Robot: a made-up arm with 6 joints.
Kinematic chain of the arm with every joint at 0, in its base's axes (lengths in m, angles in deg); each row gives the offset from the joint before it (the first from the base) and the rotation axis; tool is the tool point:
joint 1: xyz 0 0 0.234 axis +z
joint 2: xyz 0 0.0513 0 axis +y
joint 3: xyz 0 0 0.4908 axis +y
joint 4: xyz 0 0 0.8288 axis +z
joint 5: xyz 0 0 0 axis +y
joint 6: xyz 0 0 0.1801 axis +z
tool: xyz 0 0 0
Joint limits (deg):
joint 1: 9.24..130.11
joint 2: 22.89..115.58
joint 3: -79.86..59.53
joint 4: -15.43..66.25
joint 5: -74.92..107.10
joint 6: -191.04..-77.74
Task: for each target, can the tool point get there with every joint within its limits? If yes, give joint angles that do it. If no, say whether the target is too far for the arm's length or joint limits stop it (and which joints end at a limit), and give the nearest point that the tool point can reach.
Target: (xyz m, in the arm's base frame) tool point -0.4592 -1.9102 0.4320
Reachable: no: too far | nearest point -0.1563 -0.6501 1.0594 | short by 1.440 m
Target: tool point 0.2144 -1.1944 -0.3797
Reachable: no: joint limits stop it (at a limit: joint 1, joint 2, joint 3, joint 4, joint 5) | nearest point 0.3382 0.0606 -0.7651 | short by 1.319 m
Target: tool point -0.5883 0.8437 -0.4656
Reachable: yes | joints 119.51 93.33 36.45 14.53 86.48 -88.46
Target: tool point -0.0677 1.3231 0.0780
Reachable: yes | joints 86.86 64.02 42.64 40.43 49.48 -146.40
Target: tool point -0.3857 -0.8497 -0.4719
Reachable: no: joint limits stop it (at a limit: joint 1, joint 2, joint 3, joint 5) | nearest point -0.3726 0.1844 -0.7619 | short by 1.074 m
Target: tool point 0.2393 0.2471 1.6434
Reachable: yes | joints 33.32 34.45 -32.32 48.89 10.06 -99.62
